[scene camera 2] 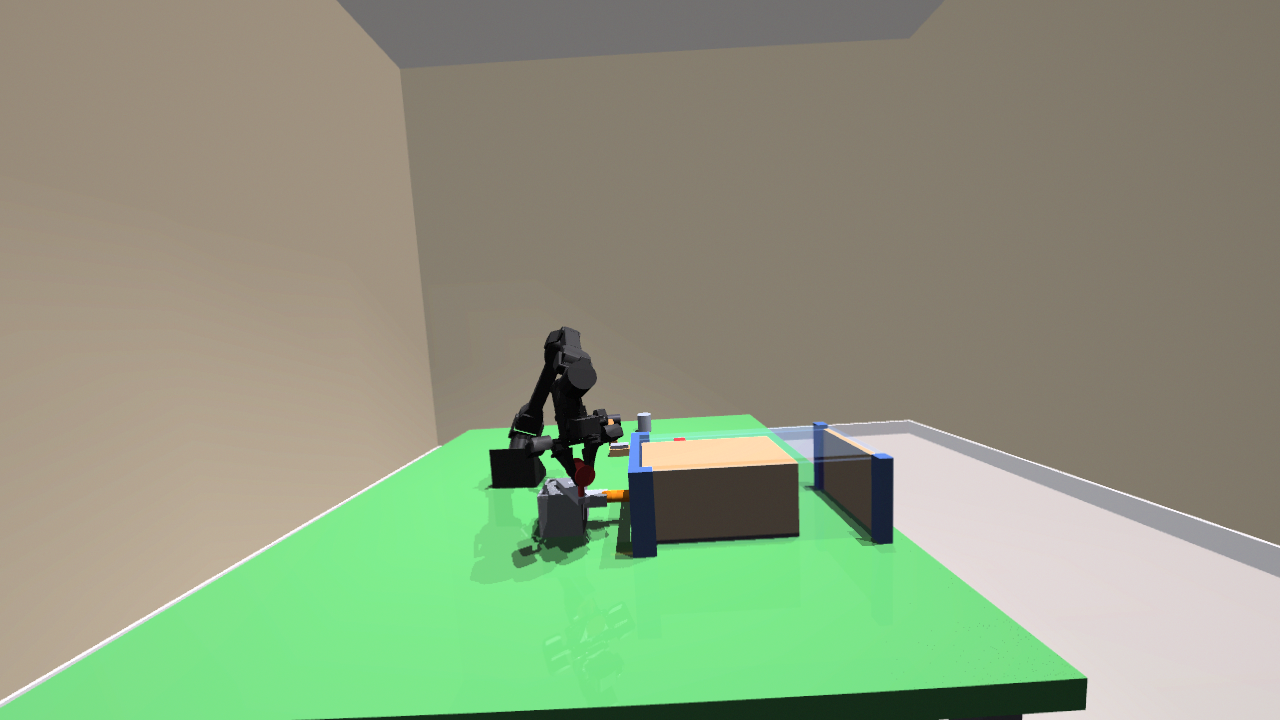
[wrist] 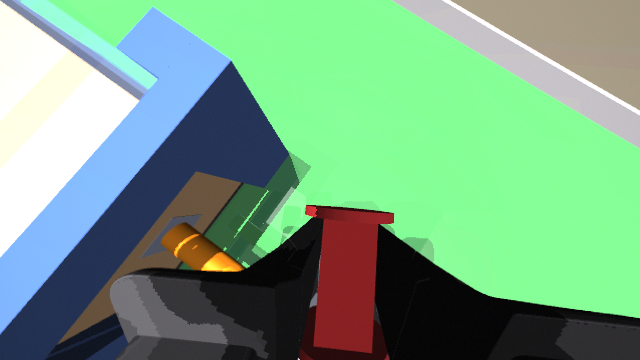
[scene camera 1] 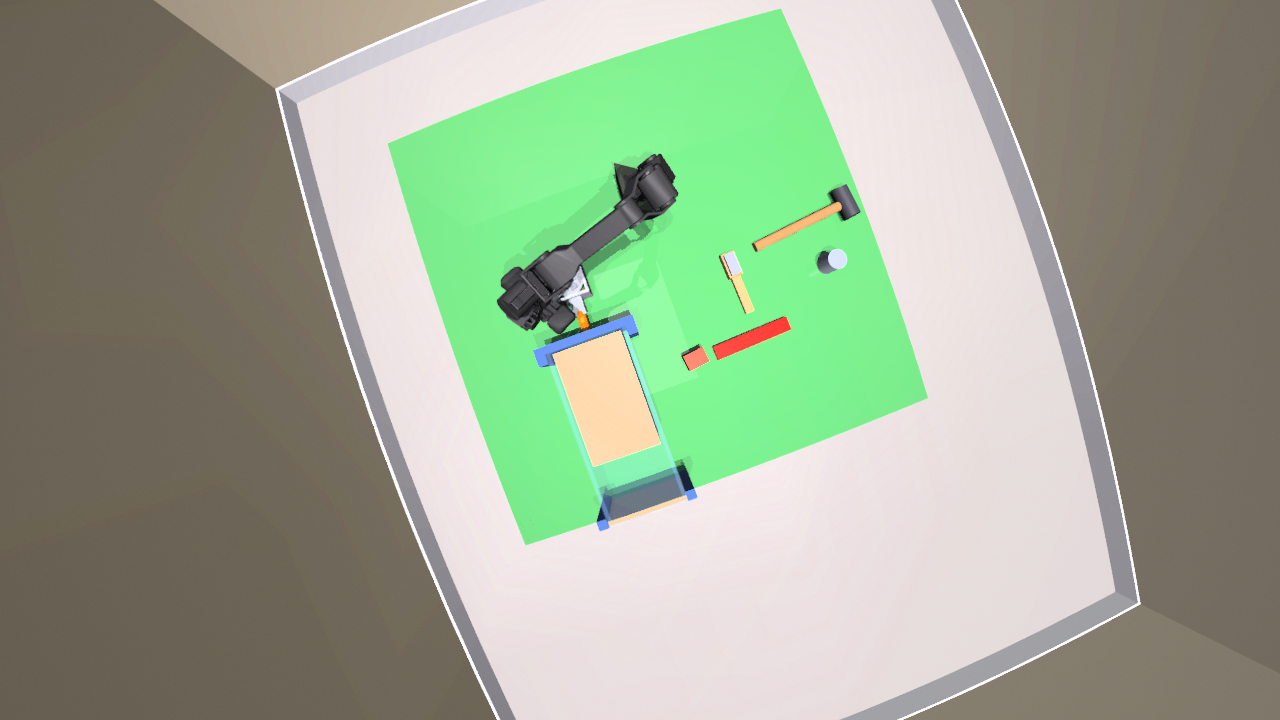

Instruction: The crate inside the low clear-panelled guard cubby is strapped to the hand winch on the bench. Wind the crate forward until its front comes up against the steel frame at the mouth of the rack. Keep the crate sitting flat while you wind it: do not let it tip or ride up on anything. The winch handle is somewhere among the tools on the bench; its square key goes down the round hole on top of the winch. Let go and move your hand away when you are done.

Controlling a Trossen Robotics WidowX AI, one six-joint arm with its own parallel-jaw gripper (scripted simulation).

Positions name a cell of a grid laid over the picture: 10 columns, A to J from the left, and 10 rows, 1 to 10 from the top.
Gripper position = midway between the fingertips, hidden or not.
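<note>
I can see my gripper (scene camera 2: E7), and it is visible at (wrist: F7) and (scene camera 1: E5) too. A red knob (wrist: F9) is there as well. Scene camera 1 gives me a brush (scene camera 1: F4), though in the wrist view the brush is out of frame. There is also a long red bar (scene camera 1: F5), and the bar, too, is out of frame in the wrist view.
</note>
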